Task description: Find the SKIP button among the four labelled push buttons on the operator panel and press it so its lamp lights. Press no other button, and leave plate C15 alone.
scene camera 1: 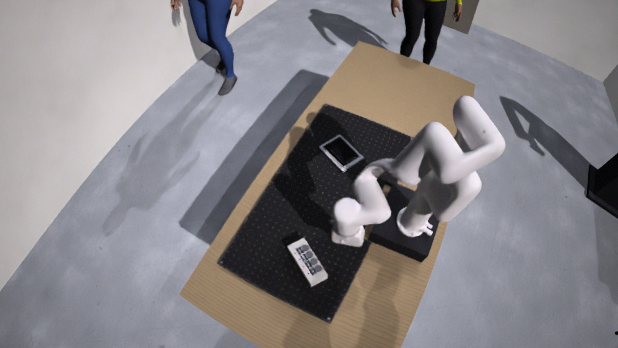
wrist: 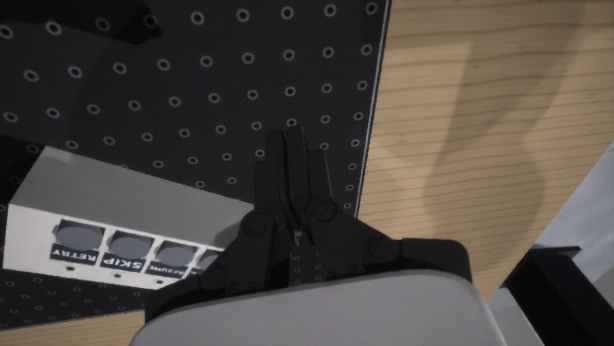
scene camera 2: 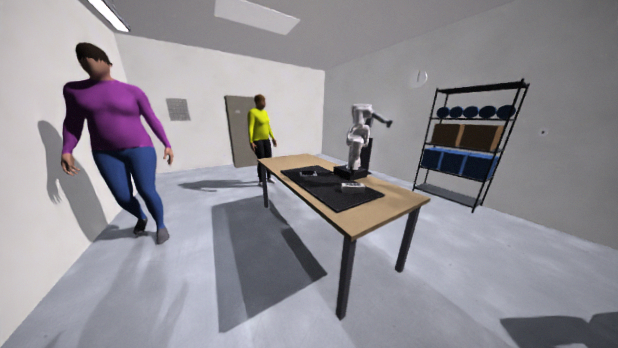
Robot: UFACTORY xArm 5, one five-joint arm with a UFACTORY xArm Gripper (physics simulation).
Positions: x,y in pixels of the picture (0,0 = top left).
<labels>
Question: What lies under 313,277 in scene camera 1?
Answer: A white operator panel.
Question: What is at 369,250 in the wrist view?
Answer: The gripper.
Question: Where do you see a white operator panel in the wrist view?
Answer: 60,186
</labels>
